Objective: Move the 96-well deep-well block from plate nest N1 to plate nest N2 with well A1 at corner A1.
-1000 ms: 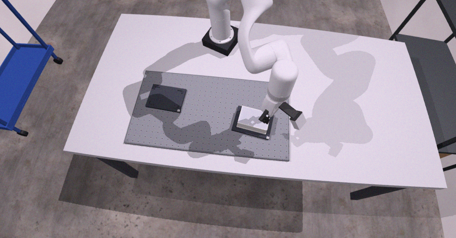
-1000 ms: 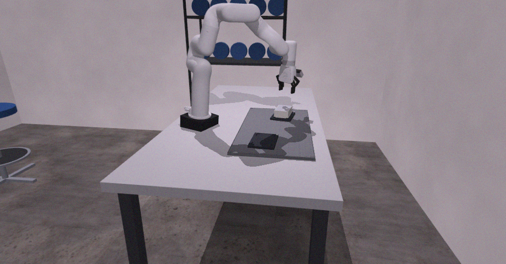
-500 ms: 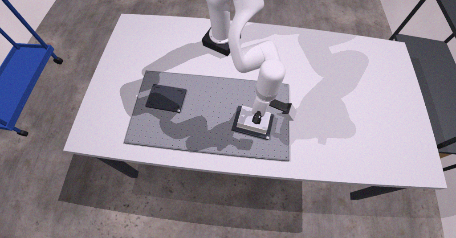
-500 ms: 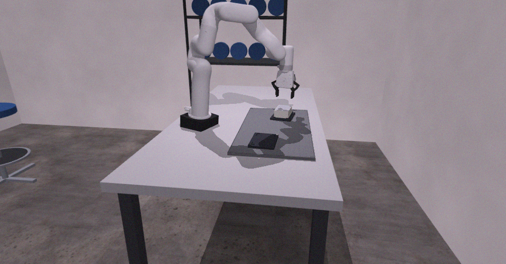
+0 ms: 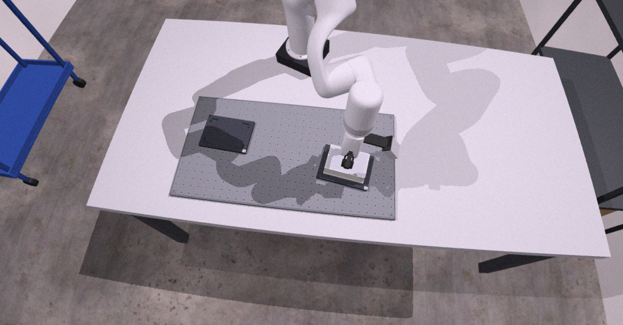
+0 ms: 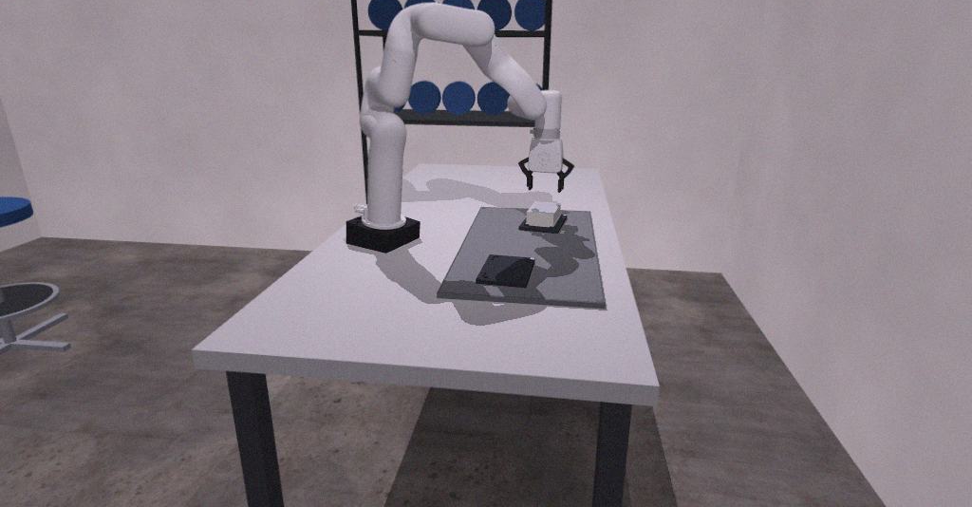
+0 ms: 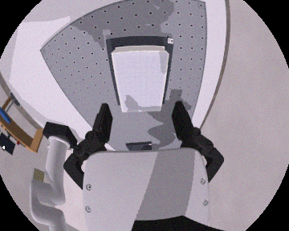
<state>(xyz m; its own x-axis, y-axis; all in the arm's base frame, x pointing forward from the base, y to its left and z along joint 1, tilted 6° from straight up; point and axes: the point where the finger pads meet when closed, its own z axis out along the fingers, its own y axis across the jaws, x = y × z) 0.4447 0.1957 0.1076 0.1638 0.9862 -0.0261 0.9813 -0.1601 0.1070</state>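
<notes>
Now: the white deep-well block 80 mm below my hand.
</notes>
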